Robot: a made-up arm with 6 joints. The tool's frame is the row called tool.
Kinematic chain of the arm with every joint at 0, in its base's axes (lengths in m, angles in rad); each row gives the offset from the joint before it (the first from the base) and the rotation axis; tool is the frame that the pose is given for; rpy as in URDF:
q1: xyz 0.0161 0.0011 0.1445 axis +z
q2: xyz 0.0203 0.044 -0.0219 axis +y
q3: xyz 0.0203 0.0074 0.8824 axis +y
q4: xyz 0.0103 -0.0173 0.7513 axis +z
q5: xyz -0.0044 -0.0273 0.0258 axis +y
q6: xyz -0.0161 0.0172 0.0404 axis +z
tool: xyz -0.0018 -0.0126 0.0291 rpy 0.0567 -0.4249 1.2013
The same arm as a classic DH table. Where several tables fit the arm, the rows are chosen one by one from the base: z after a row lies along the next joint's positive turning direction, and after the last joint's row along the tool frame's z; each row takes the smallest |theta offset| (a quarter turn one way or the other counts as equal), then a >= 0, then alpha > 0; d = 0 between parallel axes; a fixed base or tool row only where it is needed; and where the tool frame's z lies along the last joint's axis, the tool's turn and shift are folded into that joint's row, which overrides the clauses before.
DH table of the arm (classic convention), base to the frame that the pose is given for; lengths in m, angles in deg. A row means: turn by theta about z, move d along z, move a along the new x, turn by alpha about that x. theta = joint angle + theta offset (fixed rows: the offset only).
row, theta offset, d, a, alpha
base (fixed), 3.91, 0.0000, 0.0161, 0.00
q1, -3.91, 0.1226, 0.0203, -90.00
q2, -88.68, 0.0000, 0.8826, 0.00
q3, 88.68, 0.0341, 0.0103, 90.00
q4, 0.00, 0.7771, -0.0044, -90.00
q5, 0.00, -0.0101, -0.0161, 90.00
q6, -13.33, 0.0417, 0.0012, 24.55
tool (fixed), 82.86, 0.0305, 0.0000, 0.00

